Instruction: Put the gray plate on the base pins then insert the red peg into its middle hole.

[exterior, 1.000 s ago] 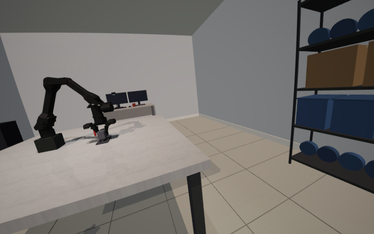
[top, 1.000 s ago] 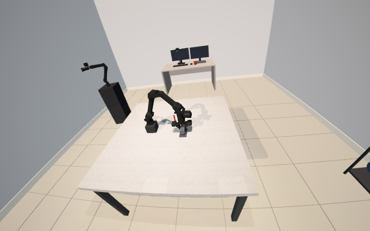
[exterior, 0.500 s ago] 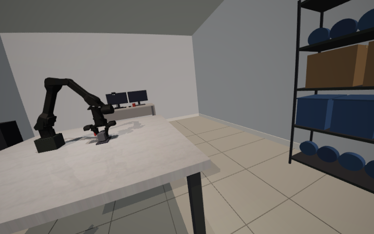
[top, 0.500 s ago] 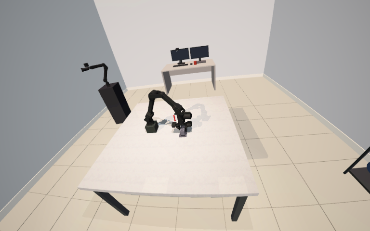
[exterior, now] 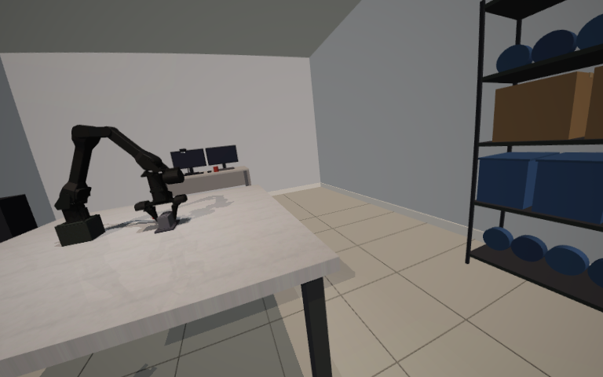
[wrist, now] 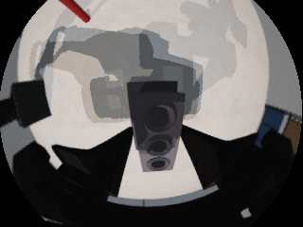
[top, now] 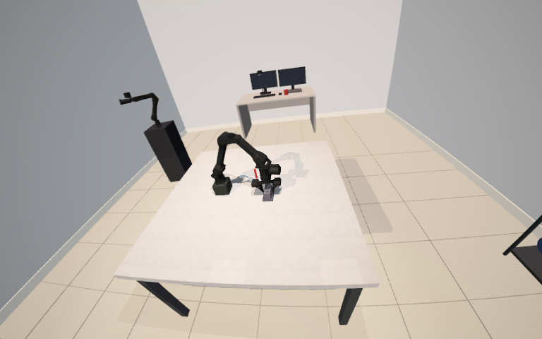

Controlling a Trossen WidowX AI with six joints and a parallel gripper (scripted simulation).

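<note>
My gripper tip is now 20 mm below the gray plate. Also, from my gripper tip: red peg (80 mm behind, 220 mm to the left, 10 mm above).
</note>
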